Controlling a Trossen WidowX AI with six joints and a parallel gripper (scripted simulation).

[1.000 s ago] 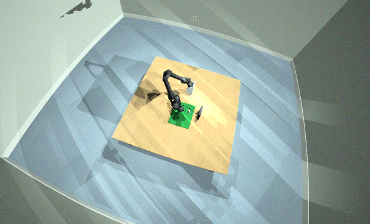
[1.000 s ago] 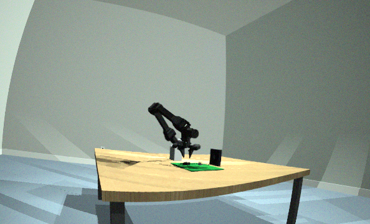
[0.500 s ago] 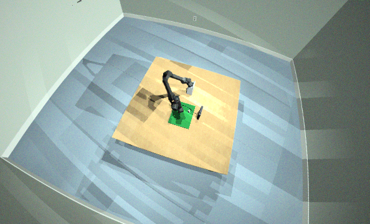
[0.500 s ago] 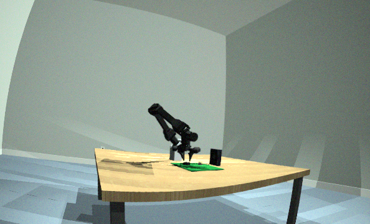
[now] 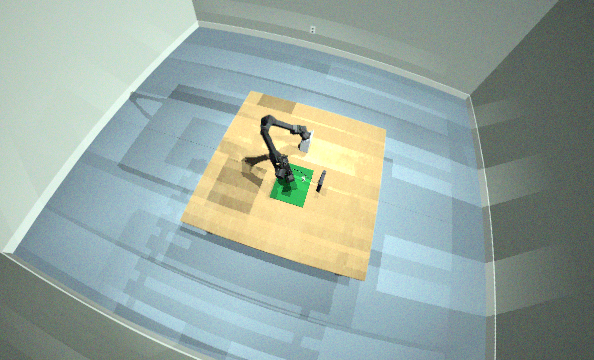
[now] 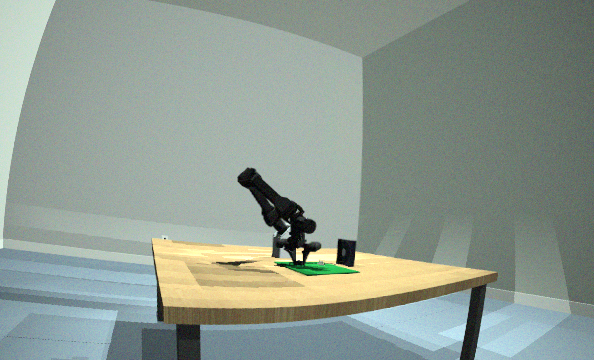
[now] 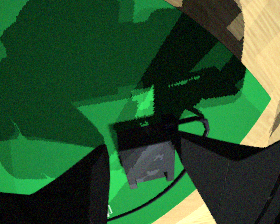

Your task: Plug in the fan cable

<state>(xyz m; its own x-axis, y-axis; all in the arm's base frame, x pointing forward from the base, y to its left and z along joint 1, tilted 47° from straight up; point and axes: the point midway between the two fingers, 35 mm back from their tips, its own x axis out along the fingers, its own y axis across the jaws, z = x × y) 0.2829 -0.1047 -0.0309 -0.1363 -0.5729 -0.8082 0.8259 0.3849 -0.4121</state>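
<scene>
Now: gripper tip 6 cm short of the green board, 4 cm to the right of it and 2 cm above it. Round my gripper tip: black fan: 23 cm to the left, 5 cm above; then fan cable plug: 1 cm to the left, 1 cm behind.
</scene>
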